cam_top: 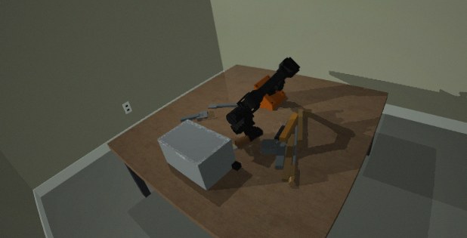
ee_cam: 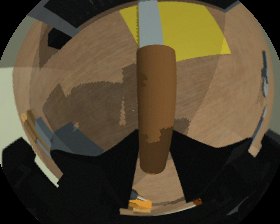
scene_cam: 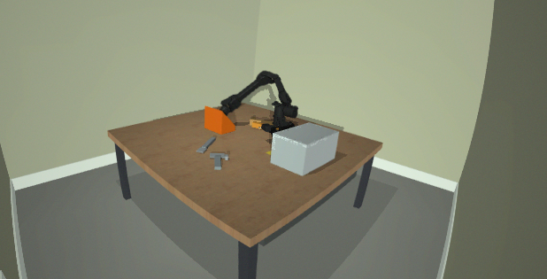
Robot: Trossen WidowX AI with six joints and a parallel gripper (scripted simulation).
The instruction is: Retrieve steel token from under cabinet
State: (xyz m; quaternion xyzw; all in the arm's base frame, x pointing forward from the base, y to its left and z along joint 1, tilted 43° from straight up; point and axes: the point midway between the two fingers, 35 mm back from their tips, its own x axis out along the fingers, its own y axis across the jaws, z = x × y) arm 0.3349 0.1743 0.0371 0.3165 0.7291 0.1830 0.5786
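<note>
Now: gripper tip 190 mm past the orange bar, 110 mm to the right of it and 10 mm below it. From my gripper tip the other things lie so: grey block 10 mm behind, 130 mm to the left, 10 mm above; then wooden stick 20 mm behind, 230 mm to the left; then grey t-piece 30 mm ahead, 430 mm to the right.
</note>
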